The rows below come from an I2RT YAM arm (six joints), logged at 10 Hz.
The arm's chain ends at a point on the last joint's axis. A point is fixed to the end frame.
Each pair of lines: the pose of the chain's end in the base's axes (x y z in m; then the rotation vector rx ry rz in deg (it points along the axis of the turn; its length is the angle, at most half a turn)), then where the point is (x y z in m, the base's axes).
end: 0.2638, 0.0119, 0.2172, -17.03, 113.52, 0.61
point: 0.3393 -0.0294 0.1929
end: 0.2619, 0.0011, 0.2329, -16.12, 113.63, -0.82
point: 0.3365 -0.0422 0.2091
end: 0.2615, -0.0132, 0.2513, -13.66, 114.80, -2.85
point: 0.3335 -0.0601 0.2268
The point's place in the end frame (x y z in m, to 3 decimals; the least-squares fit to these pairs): 0.001 -0.053 0.072
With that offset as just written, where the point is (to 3 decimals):
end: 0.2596, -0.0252, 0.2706, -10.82, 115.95, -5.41
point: 0.329 -0.076 0.246
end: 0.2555, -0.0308, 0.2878, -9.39, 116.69, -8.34
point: 0.322 -0.085 0.264
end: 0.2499, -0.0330, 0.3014, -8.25, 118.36, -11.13
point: 0.314 -0.091 0.277
